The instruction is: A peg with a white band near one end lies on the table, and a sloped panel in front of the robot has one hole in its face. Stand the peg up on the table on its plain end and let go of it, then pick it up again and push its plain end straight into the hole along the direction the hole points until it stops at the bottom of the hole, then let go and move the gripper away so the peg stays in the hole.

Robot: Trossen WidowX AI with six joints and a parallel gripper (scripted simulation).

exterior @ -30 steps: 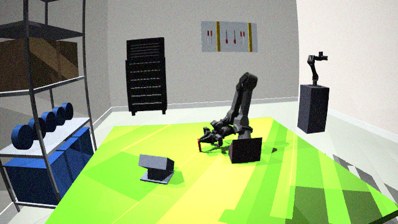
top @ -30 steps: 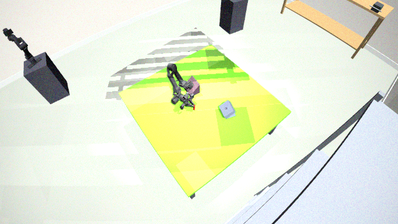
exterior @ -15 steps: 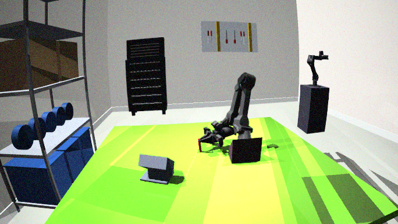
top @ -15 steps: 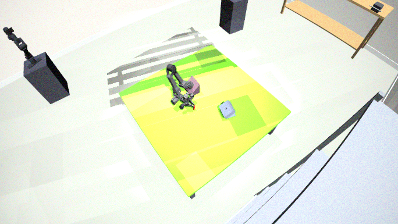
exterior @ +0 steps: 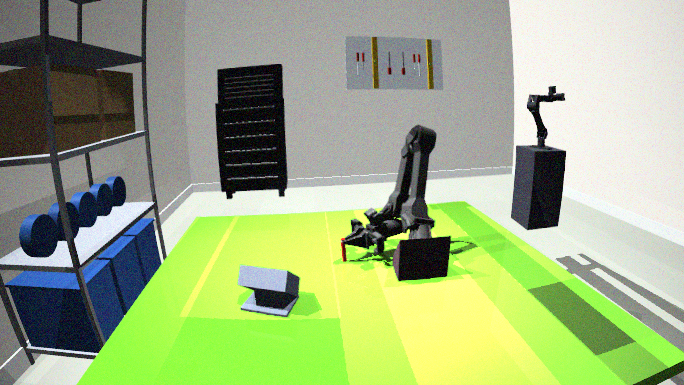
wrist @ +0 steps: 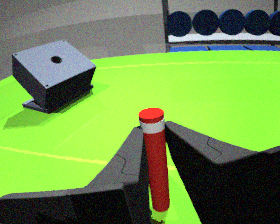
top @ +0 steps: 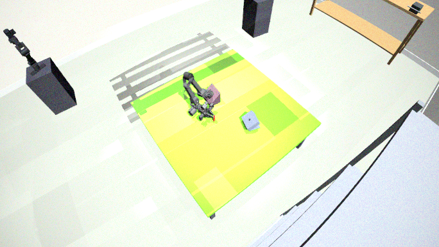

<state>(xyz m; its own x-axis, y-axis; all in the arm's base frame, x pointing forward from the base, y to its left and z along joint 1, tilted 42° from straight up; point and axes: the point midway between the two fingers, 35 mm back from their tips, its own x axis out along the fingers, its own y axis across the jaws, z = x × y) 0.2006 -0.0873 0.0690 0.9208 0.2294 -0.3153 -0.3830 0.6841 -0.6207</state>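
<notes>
My gripper tip is now 10 mm above the red peg. Also, from my gripper tip: grey sloped panel: 200 mm ahead, 250 mm to the left, 10 mm below.
</notes>
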